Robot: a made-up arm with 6 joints.
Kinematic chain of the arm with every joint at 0, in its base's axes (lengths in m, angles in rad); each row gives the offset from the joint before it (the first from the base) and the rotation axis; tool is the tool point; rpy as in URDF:
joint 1: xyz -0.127 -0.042 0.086 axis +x
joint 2: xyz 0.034 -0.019 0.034 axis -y
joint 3: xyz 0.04 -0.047 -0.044 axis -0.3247 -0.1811 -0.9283
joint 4: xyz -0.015 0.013 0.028 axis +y
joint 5: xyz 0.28 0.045 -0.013 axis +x
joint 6: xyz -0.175 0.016 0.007 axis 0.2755 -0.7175 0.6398
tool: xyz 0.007 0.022 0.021 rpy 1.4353 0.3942 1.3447
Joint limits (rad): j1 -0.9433..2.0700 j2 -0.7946..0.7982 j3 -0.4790..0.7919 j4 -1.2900..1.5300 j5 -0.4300..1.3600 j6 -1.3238..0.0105
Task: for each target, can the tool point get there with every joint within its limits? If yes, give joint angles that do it. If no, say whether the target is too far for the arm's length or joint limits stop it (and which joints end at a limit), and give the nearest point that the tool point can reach.
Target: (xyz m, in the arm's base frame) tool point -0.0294 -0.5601 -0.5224
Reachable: no: too far | nearest point -0.0170 -0.1869 -0.0493 | short by 0.603 m
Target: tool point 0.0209 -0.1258 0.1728
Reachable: yes | joints 0.8945 -0.0150 0.1508 -0.8735 0.2884 -0.8940
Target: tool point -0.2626 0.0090 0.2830
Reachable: no: joint limits stop it (at a limit: joint 2, joint 3, joint 4) | nearest point -0.1608 -0.0058 0.2258 | short by 0.118 m
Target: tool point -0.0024 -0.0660 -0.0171
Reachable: yes | joints -0.0338 -0.1208 0.2624 1.2739 0.8229 -0.3628
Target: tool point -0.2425 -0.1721 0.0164
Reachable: no: joint limits stop it (at a limit: joint 1, joint 2, joint 4, joint 5, joint 6) | nearest point -0.1737 -0.1375 0.0171 | short by 0.077 m
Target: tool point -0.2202 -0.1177 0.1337
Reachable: no: joint limits stop it (at a limit: joint 2, joint 3, joint 4, joint 6) | nearest point -0.1637 -0.1450 0.1509 | short by 0.065 m
